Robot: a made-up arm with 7 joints.
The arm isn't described. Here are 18 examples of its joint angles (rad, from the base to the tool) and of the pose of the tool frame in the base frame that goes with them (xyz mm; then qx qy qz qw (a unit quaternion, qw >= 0)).
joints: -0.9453 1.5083 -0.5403 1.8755 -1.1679 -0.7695 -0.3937
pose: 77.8 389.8 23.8 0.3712 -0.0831 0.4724 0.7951
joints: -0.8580 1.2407 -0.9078 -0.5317 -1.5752 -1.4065 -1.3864
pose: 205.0 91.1 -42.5 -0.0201 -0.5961 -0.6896 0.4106
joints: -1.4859 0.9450 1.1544 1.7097 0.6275 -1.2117 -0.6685
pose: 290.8 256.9 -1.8 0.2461 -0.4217 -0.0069 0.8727
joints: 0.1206 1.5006 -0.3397 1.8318 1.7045 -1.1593 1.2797
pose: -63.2 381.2 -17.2 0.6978 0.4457 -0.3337 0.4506
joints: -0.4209 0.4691 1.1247 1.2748 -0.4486 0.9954 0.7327
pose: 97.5 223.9 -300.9 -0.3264 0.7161 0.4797 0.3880
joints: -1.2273 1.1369 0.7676 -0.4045 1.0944 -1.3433 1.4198
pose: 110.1 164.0 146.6 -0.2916 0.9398 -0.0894 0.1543
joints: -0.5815 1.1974 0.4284 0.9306 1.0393 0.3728 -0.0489
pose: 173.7 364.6 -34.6 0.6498 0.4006 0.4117 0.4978
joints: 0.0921 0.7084 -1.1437 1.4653 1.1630 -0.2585 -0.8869
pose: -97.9 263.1 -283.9 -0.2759 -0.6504 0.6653 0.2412
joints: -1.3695 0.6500 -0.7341 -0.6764 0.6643 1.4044 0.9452
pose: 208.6 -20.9 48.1 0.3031 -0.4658 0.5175 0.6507
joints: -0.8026 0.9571 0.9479 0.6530 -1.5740 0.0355 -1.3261
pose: 191.4 341.3 -7.1 -0.1427 -0.6815 -0.2686 0.6657
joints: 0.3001 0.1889 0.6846 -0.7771 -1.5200 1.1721 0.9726
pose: 60.3 144.6 -129.7 -0.2267 0.4110 0.2629 0.8430
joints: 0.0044 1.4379 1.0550 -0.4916 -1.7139 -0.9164 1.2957
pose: 97.0 195.2 128.8 -0.5335 -0.5193 0.2440 0.6214
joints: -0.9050 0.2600 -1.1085 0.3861 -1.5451 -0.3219 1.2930
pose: 237.3 -81.6 -193.1 -0.1764 0.3454 0.2315 0.8922
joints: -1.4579 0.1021 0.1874 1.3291 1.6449 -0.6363 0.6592
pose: 362.4 -25.7 -88.0 0.5656 -0.4169 -0.1190 0.7015
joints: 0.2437 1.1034 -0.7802 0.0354 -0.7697 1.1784 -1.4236
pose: -17.7 196.5 -249.2 -0.4328 0.8074 -0.3421 0.2092
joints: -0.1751 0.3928 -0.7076 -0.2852 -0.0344 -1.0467 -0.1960
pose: 119.0 -8.6 -173.8 -0.0627 -0.4865 -0.4611 0.7394
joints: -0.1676 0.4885 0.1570 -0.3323 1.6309 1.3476 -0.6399
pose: 159.5 166.3 -121.7 0.5096 0.4054 0.4544 0.6078
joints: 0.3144 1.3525 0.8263 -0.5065 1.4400 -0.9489 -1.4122
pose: 140.5 198.6 5.5 -0.8231 -0.4696 0.2487 0.2003
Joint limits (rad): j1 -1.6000..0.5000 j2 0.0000..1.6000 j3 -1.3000..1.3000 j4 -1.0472..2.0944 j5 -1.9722..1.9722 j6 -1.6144..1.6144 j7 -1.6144..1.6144
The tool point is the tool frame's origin. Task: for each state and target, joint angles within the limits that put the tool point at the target. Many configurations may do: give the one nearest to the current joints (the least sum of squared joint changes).
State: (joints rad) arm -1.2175 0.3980 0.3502 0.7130 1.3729 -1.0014 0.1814
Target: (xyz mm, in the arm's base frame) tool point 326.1 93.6 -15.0
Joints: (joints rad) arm -1.1617 0.3944 0.3442 0.4750 1.3260 -1.0851 0.1814
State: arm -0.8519 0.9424 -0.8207 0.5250 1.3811 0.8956 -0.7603
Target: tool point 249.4 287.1 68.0
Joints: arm -1.1912 1.4120 -0.5916 0.7592 1.3484 0.8579 -0.7603
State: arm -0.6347 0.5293 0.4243 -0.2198 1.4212 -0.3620 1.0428
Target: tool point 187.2 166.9 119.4
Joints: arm -1.0749 0.8735 0.5465 -0.3253 1.4155 -0.3221 1.0428
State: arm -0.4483 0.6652 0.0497 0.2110 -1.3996 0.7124 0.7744
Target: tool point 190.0 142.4 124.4
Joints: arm -1.0630 1.0838 0.3620 -0.3763 -1.4608 0.6316 0.7744
